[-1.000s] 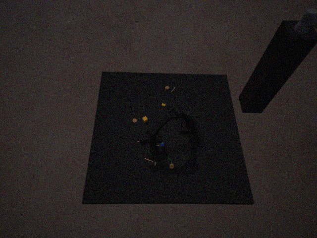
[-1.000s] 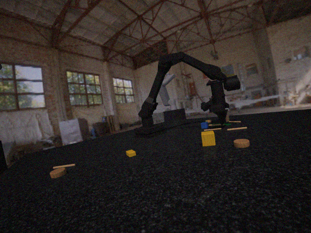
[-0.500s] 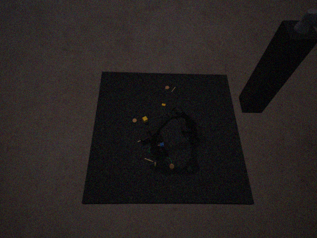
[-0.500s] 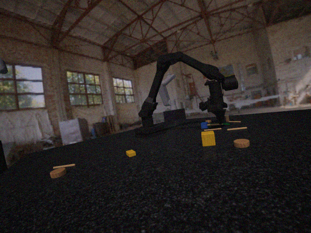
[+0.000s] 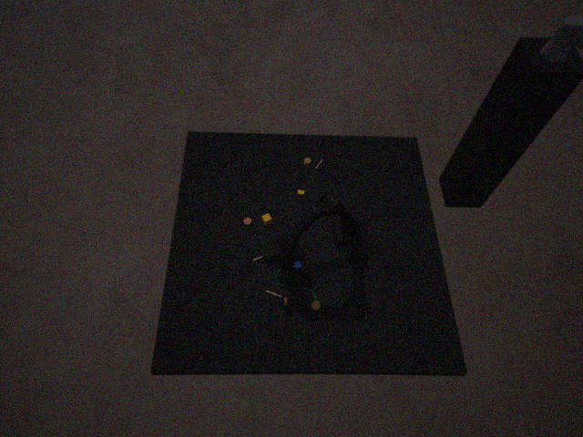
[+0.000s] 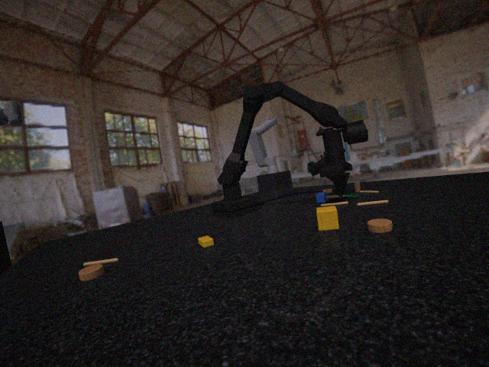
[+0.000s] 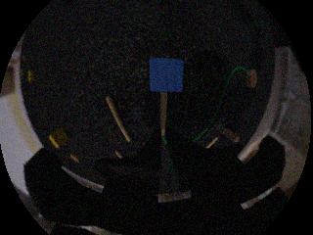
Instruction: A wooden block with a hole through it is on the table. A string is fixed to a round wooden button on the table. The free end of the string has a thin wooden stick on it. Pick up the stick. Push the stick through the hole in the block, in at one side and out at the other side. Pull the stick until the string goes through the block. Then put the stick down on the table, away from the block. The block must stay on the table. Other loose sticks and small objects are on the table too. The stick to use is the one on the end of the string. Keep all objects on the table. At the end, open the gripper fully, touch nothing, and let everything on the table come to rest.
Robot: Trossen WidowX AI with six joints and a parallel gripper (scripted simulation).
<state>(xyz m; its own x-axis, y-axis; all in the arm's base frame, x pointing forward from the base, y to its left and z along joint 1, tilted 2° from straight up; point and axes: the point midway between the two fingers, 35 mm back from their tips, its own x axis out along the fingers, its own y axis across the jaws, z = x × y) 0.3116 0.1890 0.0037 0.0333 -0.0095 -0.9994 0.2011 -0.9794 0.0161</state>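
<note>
Now: gripper tip 6 cm past the blue block and 1 cm to the left of it. The rest, counted from my gripper tip: round wooden button (14 cm behind, 18 cm to the left, 1 cm below); yellow cube (9 cm ahead, 26 cm to the right, 1 cm above); wooden block (16 cm to the left).
</note>
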